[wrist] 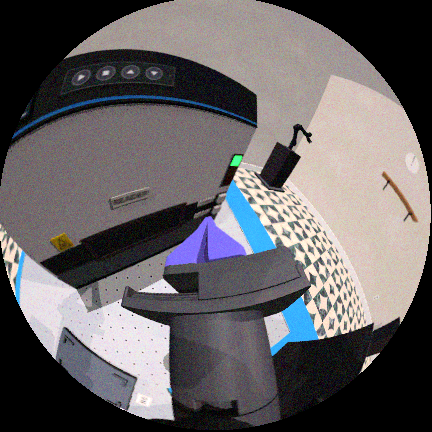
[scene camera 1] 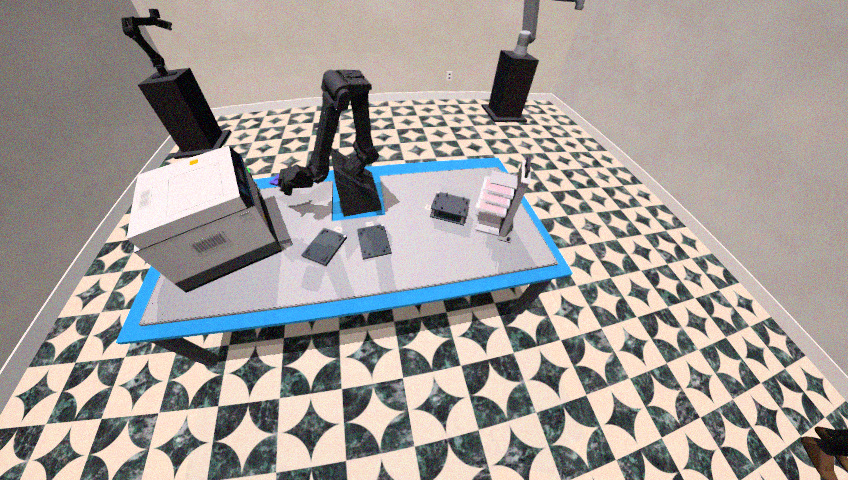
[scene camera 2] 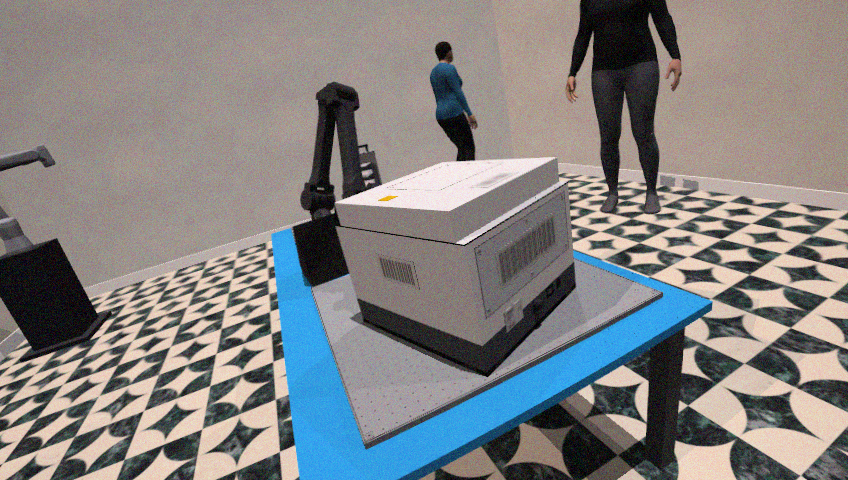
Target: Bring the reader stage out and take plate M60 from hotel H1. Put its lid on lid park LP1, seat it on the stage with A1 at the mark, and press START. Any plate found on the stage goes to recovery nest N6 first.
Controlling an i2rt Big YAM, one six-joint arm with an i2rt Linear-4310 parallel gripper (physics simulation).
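Frame: origin at the arm's base, x ahead, y left, z up, level; centimetres.
Seen in the pictures: gripper, fingertip midpoint: [wrist: 208,221] [scene camera 1: 269,183]; arm's base, link origin: [scene camera 1: 350,171] [scene camera 2: 328,231].
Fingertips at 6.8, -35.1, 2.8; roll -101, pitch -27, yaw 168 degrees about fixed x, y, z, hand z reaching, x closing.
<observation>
Offsets run from my fingertips to a thing's top centre, as dx, dy, dz. "*": to the spot under its first point.
The reader @(+16.1, -21.3, +15.9) [scene camera 1: 178,196] [scene camera 2: 416,279] [wrist: 125,150] is a large grey-white box at the table's left end. Its front has a dark slot; no stage shows outside it. My gripper [scene camera 1: 274,180] [wrist: 208,221] is shut and empty; its purple fingertips point at the reader's lower front, near small light buttons @(-6.7, -9.6, -3.7) [wrist: 219,198] right of the slot. I cannot tell whether they touch. Scene camera 2 hides the gripper behind the reader. The hotel [scene camera 1: 516,208] stands at the right with pinkish plates [scene camera 1: 496,204] stacked in it. Plate M60 and the A1 mark cannot be made out.
Two flat dark fixtures @(* +26.0, +22.0, -15.1) [scene camera 1: 324,245] @(* +26.2, +43.0, -15.3) [scene camera 1: 374,240] lie mid-table; one dark fixture [wrist: 95,370] shows at the wrist view's lower left. A taller dark fixture @(+13.4, +79.3, -8.7) [scene camera 1: 450,205] stands before the hotel. Their labels are unreadable. Round buttons @(* +11.3, -3.6, +13.0) [wrist: 106,73] line the reader's upper panel.
</observation>
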